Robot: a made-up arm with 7 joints.
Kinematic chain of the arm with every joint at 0, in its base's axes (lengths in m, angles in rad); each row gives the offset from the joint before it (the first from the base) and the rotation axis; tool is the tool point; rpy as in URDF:
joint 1: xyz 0 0 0.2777 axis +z
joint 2: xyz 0 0 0 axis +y
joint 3: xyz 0 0 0.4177 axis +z
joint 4: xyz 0.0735 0 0 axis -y
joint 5: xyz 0.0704 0 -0.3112 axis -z
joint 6: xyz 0 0 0 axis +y
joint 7: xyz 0.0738 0 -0.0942 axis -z
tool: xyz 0 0 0 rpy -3.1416 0 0
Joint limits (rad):
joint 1: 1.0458..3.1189
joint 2: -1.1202..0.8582
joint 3: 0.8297..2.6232
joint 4: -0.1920..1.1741
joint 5: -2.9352..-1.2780
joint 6: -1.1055..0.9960
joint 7: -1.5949..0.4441
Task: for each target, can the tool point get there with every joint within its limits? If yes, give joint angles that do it. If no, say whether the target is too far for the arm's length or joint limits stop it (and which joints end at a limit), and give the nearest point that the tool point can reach.
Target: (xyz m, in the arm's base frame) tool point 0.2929 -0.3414 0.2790
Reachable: yes | joints 2.7344 -0.6384 2.2784 0.7606 -1.4325 -0.7883 -0.7087
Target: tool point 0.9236 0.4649 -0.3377
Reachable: no: too far | nearest point 0.5267 -0.1173 0.0722 | short by 0.815 m
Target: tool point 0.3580 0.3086 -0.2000
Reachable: no: joint limits stop it (at a limit: joint 1, joint 2, joint 3) | nearest point 0.2855 -0.0522 0.0629 | short by 0.452 m
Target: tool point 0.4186 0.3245 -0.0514
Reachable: no: joint limits stop it (at a limit: joint 1, joint 2, joint 3) | nearest point 0.3032 -0.0419 0.0901 | short by 0.409 m
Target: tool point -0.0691 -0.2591 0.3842
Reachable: yes | joints 2.6219 0.4402 1.8002 0.4956 -2.4757 -0.0033 -0.5110
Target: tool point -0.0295 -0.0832 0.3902
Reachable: yes | joints 2.1930 0.2208 1.5017 0.0414 -2.4227 -0.8461 -1.3705
